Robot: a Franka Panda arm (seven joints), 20 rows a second.
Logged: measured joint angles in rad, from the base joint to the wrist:
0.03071, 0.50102, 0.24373, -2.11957, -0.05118, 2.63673, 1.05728
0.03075, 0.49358, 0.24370, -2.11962, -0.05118, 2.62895, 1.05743
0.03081, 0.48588, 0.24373, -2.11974, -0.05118, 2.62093, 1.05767
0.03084, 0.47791, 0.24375, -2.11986, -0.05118, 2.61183, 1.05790
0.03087, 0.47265, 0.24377, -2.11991, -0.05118, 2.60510, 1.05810
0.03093, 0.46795, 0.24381, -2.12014, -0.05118, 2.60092, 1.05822
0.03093, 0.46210, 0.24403, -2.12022, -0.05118, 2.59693, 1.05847
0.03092, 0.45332, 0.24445, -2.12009, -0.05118, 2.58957, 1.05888
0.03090, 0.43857, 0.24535, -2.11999, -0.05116, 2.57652, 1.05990
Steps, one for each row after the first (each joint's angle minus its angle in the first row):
0.00004, -0.00744, -0.00003, -0.00005, 0.00000, -0.00778, 0.00015
0.00010, -0.01514, 0.00000, -0.00017, 0.00000, -0.01580, 0.00039
0.00013, -0.02311, 0.00002, -0.00029, 0.00000, -0.02490, 0.00062
0.00016, -0.02837, 0.00004, -0.00034, 0.00000, -0.03163, 0.00082
0.00022, -0.03307, 0.00008, -0.00057, 0.00000, -0.03581, 0.00094
0.00022, -0.03892, 0.00030, -0.00065, 0.00000, -0.03980, 0.00119
0.00021, -0.04770, 0.00072, -0.00052, 0.00000, -0.04716, 0.00160
0.00019, -0.06245, 0.00162, -0.00042, 0.00002, -0.06021, 0.00262

